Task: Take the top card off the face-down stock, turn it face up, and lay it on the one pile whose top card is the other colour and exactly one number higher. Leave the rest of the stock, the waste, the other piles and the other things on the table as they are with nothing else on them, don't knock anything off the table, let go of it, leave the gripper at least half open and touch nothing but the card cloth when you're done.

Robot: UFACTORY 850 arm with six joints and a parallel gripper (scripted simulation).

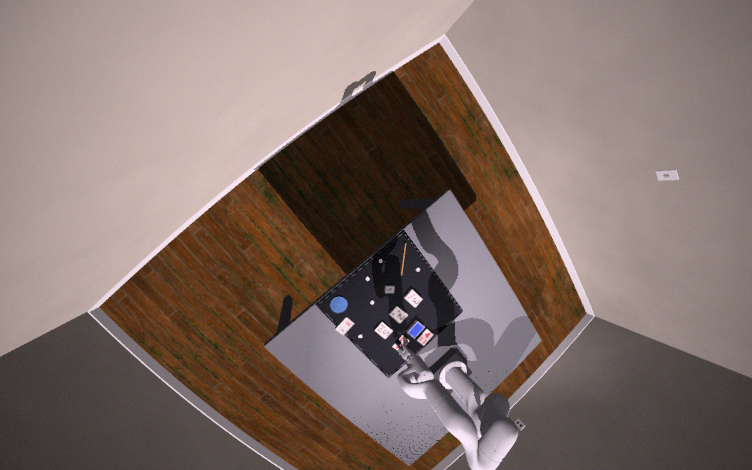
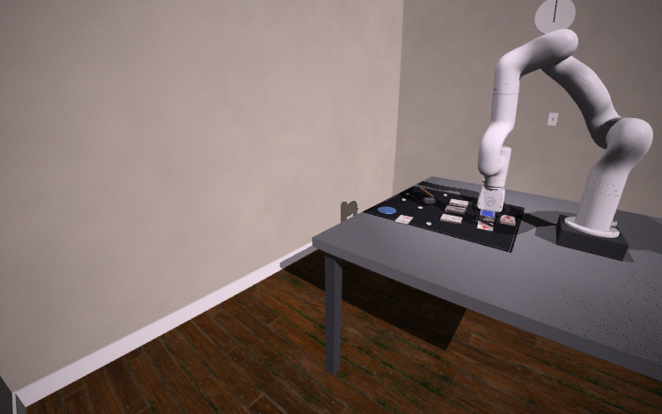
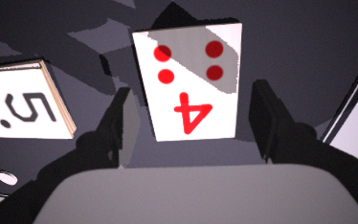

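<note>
The red 4 card is 3 cm below my hand. The rest, counted from my hand: red 4 (9 cm behind, 12 cm to the right, 2 cm below); then black 5 (15 cm ahead, 1 cm to the left, 2 cm below); then black 2 (15 cm ahead, 11 cm to the right, 1 cm below).
</note>
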